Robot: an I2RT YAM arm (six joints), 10 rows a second.
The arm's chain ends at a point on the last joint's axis. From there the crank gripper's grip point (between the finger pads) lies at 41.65 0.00 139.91 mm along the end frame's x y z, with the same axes.
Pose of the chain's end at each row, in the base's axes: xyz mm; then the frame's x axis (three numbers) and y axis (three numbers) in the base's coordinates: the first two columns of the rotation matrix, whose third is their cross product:
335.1 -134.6 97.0 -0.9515 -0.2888 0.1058 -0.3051 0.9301 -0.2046
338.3 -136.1 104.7 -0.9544 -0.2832 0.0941 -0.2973 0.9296 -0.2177
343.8 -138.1 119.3 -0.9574 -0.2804 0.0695 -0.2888 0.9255 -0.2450
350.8 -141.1 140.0 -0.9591 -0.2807 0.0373 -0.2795 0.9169 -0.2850
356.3 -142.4 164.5 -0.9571 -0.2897 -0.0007 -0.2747 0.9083 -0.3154
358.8 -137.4 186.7 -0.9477 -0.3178 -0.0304 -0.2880 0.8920 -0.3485
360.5 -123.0 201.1 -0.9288 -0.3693 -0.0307 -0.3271 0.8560 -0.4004
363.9 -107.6 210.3 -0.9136 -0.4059 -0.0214 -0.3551 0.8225 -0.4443
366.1 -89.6 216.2 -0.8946 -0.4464 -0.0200 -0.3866 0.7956 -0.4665
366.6 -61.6 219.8 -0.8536 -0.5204 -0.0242 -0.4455 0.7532 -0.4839
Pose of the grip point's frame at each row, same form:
290.0 -178.4 -34.7 -0.9515 -0.2888 0.1058 -0.3051 0.9301 -0.2046
294.9 -180.9 -27.3 -0.9544 -0.2832 0.0941 -0.2973 0.9296 -0.2177
304.5 -185.4 -13.1 -0.9574 -0.2804 0.0695 -0.2888 0.9255 -0.2450
317.3 -192.5 7.5 -0.9591 -0.2807 0.0373 -0.2795 0.9169 -0.2850
329.3 -196.7 31.7 -0.9571 -0.2897 -0.0007 -0.2747 0.9083 -0.3154
338.6 -195.6 54.4 -0.9477 -0.3178 -0.0304 -0.2880 0.8920 -0.3485
346.2 -189.0 71.7 -0.9288 -0.3693 -0.0307 -0.3271 0.8560 -0.4004
353.5 -180.2 84.1 -0.9136 -0.4059 -0.0214 -0.3551 0.8225 -0.4443
360.2 -165.5 91.6 -0.8946 -0.4464 -0.0200 -0.3866 0.7956 -0.4665
368.8 -139.6 96.4 -0.8536 -0.5204 -0.0242 -0.4455 0.7532 -0.4839

